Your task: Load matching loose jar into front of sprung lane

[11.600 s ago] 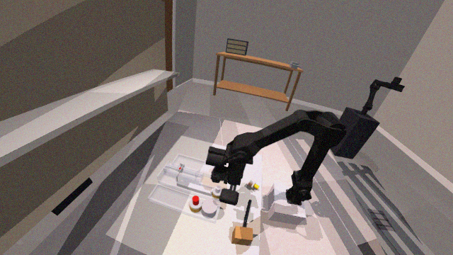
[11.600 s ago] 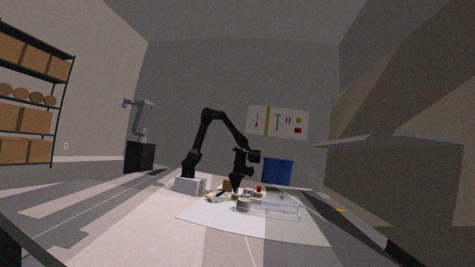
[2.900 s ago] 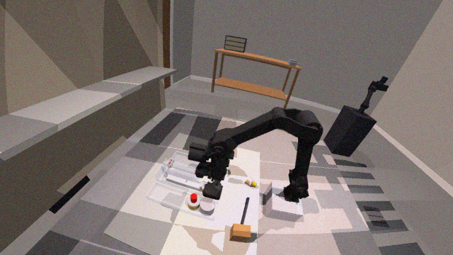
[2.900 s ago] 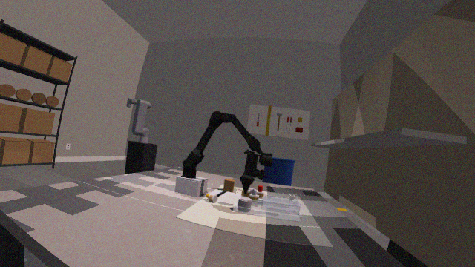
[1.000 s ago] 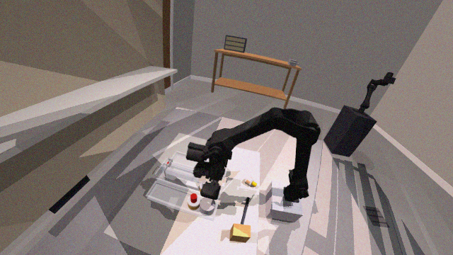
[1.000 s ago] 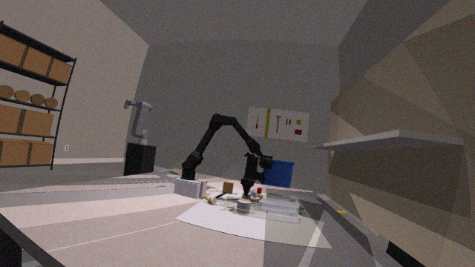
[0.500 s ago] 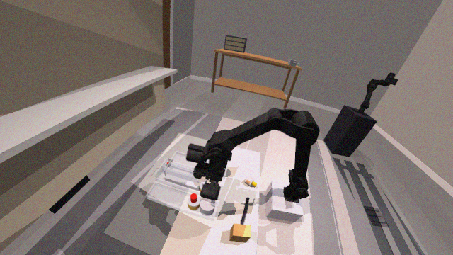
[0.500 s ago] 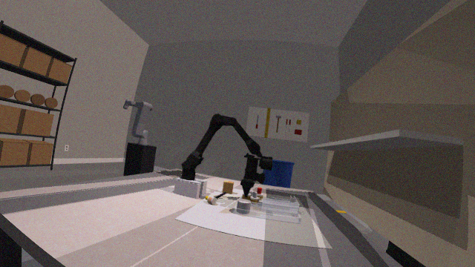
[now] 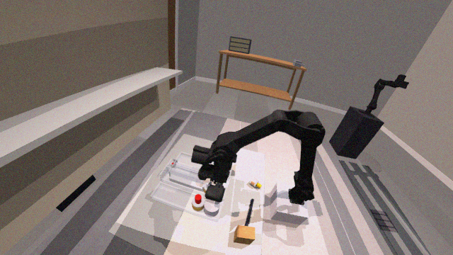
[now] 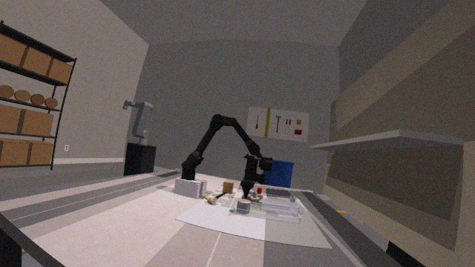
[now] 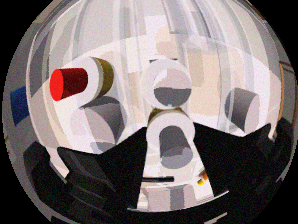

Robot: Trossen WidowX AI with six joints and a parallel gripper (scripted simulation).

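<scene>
Now: the clear pusher lane fixture 140 mm ahead of my gripper tip, 30 mm to the right of it and 20 mm below it.
</scene>
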